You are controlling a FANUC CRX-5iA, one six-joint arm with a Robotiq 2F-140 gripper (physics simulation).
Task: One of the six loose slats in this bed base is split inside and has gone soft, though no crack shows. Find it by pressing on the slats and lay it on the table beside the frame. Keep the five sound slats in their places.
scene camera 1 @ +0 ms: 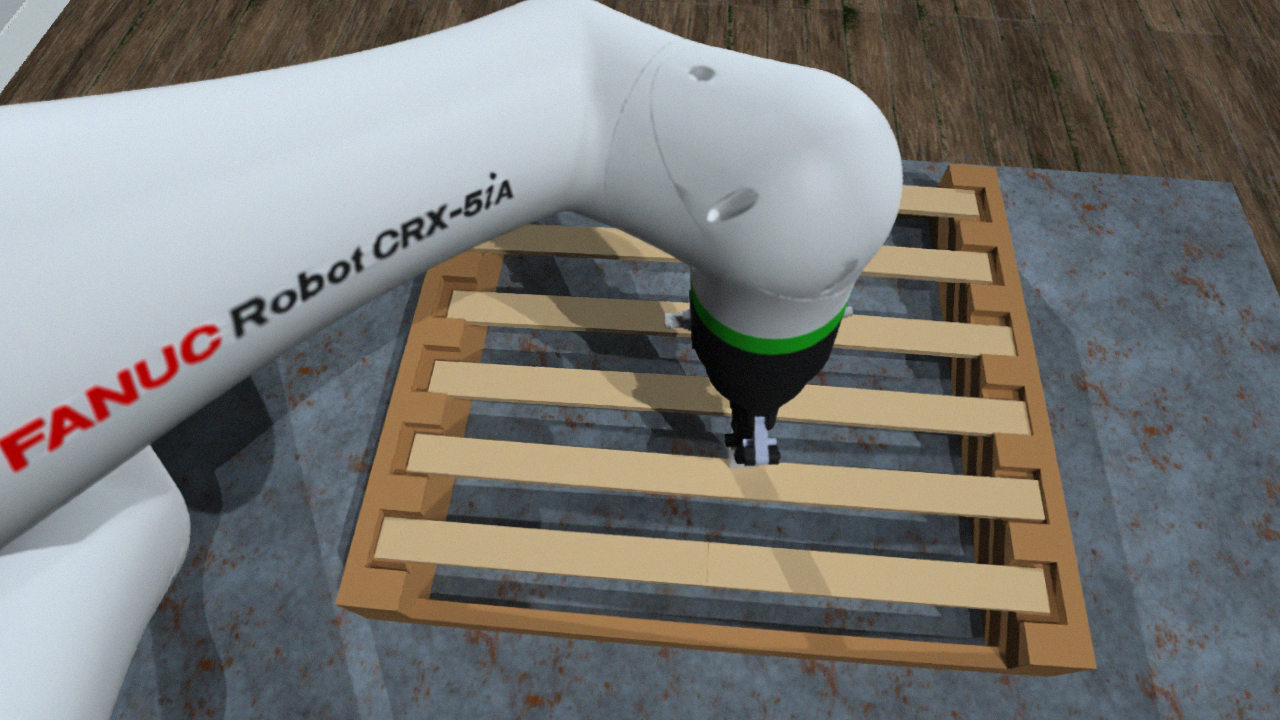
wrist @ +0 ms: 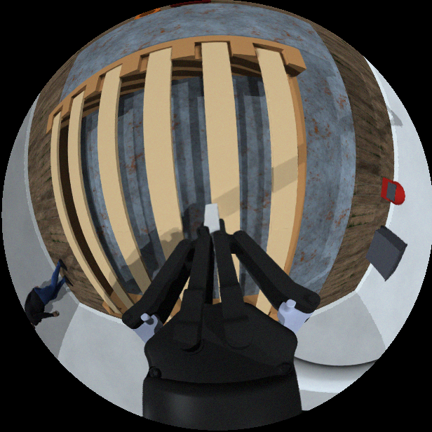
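Observation:
The bed-base frame [scene camera 1: 707, 631] [wrist: 240, 48] holds six pale slats in its notches. My gripper [scene camera 1: 747, 462] [wrist: 212, 212] is shut and empty, pointing down at the second slat from the near side [scene camera 1: 554, 463] [wrist: 220, 115], around mid-length. The tips are at or just above its top; contact cannot be told. That slat looks straight. The nearest slat [scene camera 1: 581, 553] [wrist: 285, 130] lies in front. The third [scene camera 1: 554, 385] [wrist: 159, 115], fourth [scene camera 1: 572, 313] [wrist: 109, 130], fifth [scene camera 1: 930, 264] [wrist: 75, 135] and farthest slat [scene camera 1: 939, 200] lie behind, partly hidden by my arm in the scene view.
The rusty blue-grey table [scene camera 1: 1154, 358] [wrist: 325, 120] extends on both sides of the frame. My white arm [scene camera 1: 358, 170] reaches over its far left part. A person [wrist: 42, 300], a red object [wrist: 393, 191] and a dark box [wrist: 386, 252] show beyond the table in the wrist view.

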